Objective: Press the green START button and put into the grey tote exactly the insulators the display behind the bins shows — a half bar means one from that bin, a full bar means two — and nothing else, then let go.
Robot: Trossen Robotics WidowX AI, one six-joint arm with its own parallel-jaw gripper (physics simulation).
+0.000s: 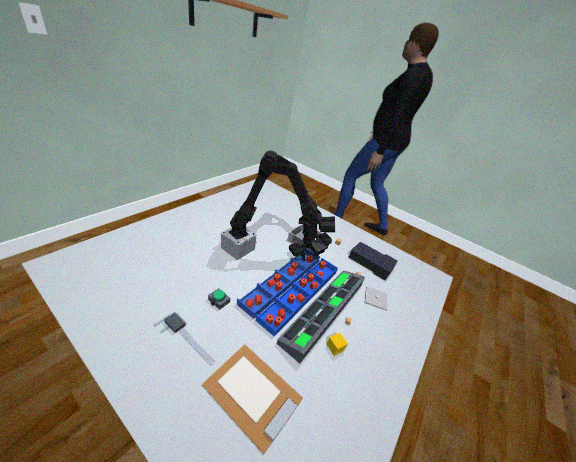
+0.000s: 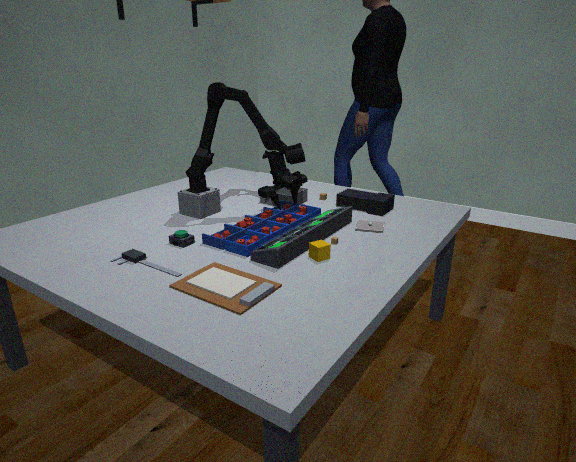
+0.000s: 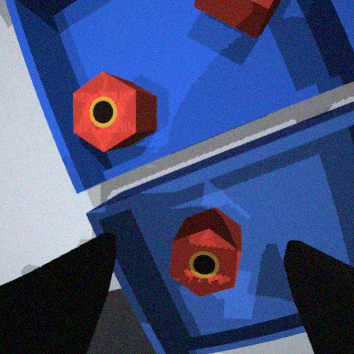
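Note:
My gripper [image 1: 309, 254] [image 2: 287, 204] [image 3: 201, 248] is open and empty, low over the end bin by the grey tote, its fingertips either side of a red insulator [image 3: 206, 250] in that bin. The blue bins [image 1: 256, 317] [image 2: 227, 246] [image 3: 42, 85] stand in two rows and hold red insulators. The grey tote [image 1: 294, 236] [image 2: 302, 196] is partly hidden behind the gripper; its inside does not show. The green START button [image 1: 219, 295] [image 2: 181, 233] stands left of the bins. The display [image 1: 322, 322] [image 2: 295, 247] behind the bins shows three green bars, the one nearest the tote end looking longest.
A black box [image 1: 372, 260] [image 2: 365, 201], a pale plate [image 1: 376, 298] [image 2: 370, 226], a yellow cube [image 1: 337, 343] [image 2: 319, 250] and small tan blocks lie beyond the display. A clipboard [image 1: 215, 386] [image 2: 180, 287] and a caliper [image 1: 175, 322] [image 2: 134, 256] lie at the front. A person [image 1: 405, 110] [image 2: 378, 60] stands behind the table.

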